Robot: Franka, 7 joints.
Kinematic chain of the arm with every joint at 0, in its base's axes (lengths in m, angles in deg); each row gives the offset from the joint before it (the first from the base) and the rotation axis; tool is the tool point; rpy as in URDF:
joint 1: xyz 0 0 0.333 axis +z
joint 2: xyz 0 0 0 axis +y
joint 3: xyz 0 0 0.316 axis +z
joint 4: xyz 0.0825 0 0 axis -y
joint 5: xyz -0.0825 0 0.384 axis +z
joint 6: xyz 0 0 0 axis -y
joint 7: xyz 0.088 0 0 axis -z
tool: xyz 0 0 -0.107 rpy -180 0 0
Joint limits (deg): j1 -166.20..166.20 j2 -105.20..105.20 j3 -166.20..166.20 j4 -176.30..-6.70 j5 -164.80..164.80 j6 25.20..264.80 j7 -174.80..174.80
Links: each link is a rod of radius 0.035 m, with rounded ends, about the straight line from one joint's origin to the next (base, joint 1, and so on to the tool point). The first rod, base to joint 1, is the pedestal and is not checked.
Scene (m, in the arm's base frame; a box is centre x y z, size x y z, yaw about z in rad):
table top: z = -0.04
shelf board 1: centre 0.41 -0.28 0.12 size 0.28 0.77 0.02 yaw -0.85
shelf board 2: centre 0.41 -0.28 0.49 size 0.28 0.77 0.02 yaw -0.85
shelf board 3: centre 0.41 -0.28 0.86 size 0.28 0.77 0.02 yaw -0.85
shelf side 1: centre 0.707 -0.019 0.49 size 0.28 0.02 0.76 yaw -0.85
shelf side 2: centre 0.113 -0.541 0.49 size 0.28 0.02 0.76 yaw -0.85
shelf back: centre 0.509 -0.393 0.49 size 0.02 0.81 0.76 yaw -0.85
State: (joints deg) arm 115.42 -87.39 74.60 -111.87 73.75 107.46 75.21
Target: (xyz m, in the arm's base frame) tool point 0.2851 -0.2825 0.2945
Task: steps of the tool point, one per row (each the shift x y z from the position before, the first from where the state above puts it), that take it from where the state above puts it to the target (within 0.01 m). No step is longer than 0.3 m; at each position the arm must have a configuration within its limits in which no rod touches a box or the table.
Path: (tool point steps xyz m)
1: -0.0539 0.2664 -0.1242
2: 0.1085 0.2010 -0.1029
3: 0.1842 0.0730 -0.0531
4: 0.1639 -0.0457 0.0089
5: -0.0348 0.0616 0.0186
6: -0.0008 0.0690 0.0442
7: 0.0456 0.0580 0.0593
8: 0.0900 0.0242 0.0589
9: 0.1164 -0.0287 0.0427
10: 0.1113 -0.0894 0.0157
11: 0.0705 -0.1413 -0.0140
12: 0.0004 -0.1668 -0.0369
13: -0.0814 -0.1548 -0.0453

